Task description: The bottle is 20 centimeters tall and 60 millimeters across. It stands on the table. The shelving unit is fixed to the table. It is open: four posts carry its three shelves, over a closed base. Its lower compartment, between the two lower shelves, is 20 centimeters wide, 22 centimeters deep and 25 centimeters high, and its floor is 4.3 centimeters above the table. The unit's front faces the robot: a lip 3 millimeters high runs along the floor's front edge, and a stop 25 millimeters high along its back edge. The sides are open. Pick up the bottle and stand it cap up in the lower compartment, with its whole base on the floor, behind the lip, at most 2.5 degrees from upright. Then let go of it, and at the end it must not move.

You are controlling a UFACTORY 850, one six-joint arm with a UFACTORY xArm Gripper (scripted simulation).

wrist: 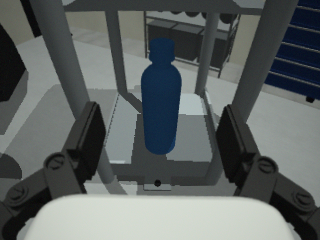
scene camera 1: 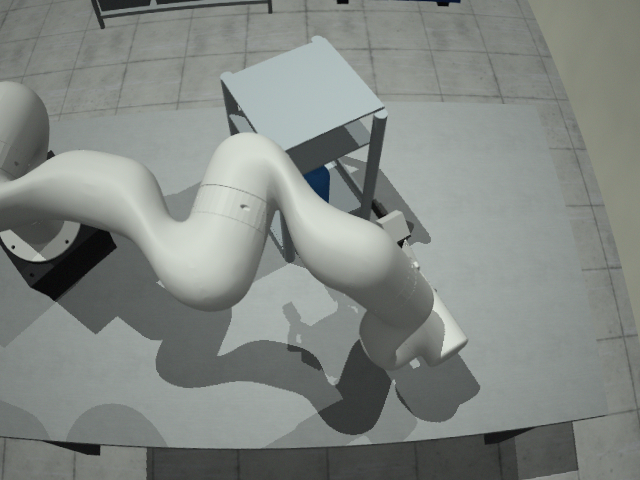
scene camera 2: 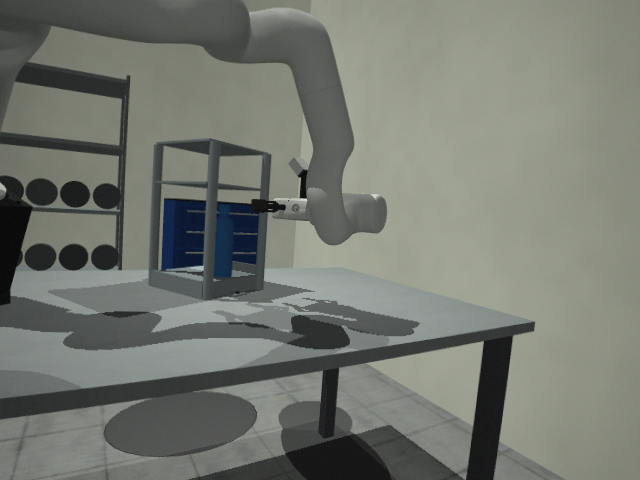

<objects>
The same spot on a grey shelving unit: (wrist: 195, 143) is (scene camera 1: 341, 197).
</objects>
